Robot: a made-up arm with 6 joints. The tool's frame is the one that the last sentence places.
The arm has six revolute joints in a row. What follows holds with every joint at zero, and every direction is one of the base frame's.
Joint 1 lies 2.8 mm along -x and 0.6 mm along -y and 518.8 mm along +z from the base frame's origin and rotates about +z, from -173.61 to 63.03 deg.
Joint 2 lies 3.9 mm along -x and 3.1 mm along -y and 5.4 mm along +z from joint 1 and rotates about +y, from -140.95 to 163.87 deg.
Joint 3 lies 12.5 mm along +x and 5.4 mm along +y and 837.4 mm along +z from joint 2 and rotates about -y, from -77.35 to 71.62 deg.
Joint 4 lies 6.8 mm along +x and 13.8 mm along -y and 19.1 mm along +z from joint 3 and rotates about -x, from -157.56 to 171.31 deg.
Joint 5 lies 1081.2 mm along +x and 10.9 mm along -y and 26.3 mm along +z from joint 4 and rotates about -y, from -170.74 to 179.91 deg.
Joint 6 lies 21.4 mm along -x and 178.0 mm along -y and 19.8 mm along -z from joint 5 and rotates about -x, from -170.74 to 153.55 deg.
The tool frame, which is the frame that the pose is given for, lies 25.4 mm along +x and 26.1 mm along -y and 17.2 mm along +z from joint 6; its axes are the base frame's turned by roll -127.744, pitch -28.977 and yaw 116.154 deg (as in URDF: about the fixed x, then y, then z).
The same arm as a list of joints. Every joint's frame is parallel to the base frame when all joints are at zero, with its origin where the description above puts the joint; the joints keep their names.
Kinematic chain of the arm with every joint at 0, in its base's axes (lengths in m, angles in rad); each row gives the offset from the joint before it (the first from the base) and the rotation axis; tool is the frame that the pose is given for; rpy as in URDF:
joint 1: xyz -0.0028 -0.0006 0.5188 axis +z
joint 2: xyz -0.0039 -0.0031 0.0054 axis +y
joint 3: xyz 0.0125 0.0054 0.8374 axis -y
joint 4: xyz 0.0068 -0.0138 0.0191 axis -x
joint 5: xyz 1.0812 -0.0109 0.0263 axis -y
joint 6: xyz -0.0214 -0.1780 -0.0198 axis -x
tool: xyz 0.0254 -0.0261 0.0172 rpy -2.2296 -0.5057 2.0273
Joint limits (rad, base to tool): -3.0301..1.1001 -2.4600..2.8601 -1.3500..1.2500 -2.7499..2.9899 -2.9800..3.1400 -2.9800..2.6800

